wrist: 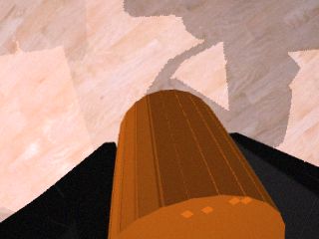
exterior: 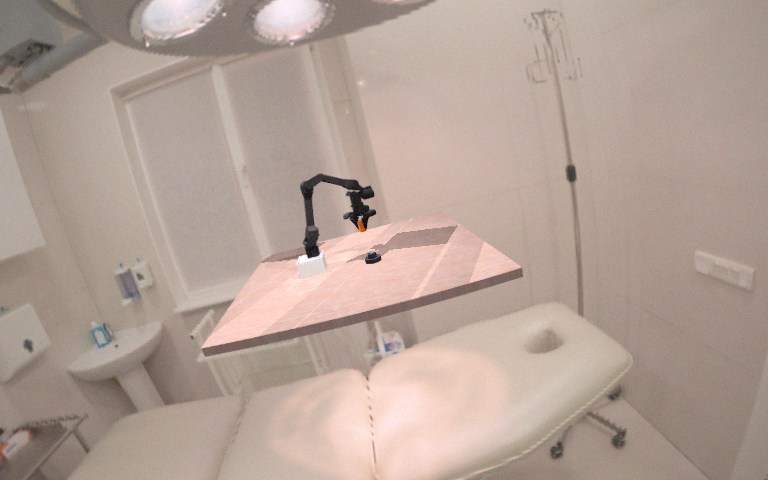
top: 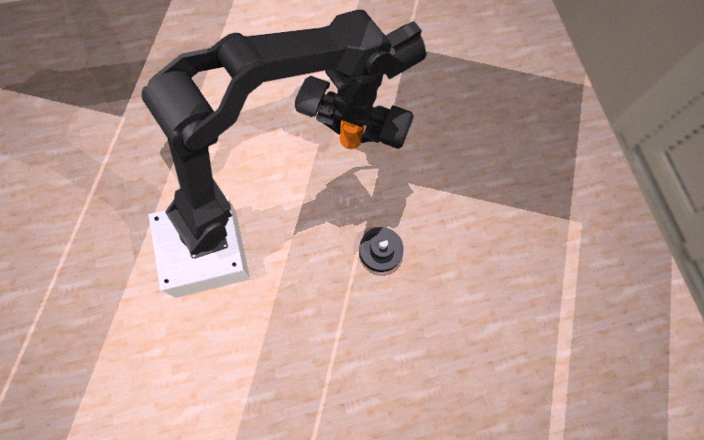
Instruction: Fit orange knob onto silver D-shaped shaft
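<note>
The round pedestal lies 190 mm to the right of my gripper tip and 100 mm below it. Also, from my gripper tip: orange knob (30 mm above).
</note>
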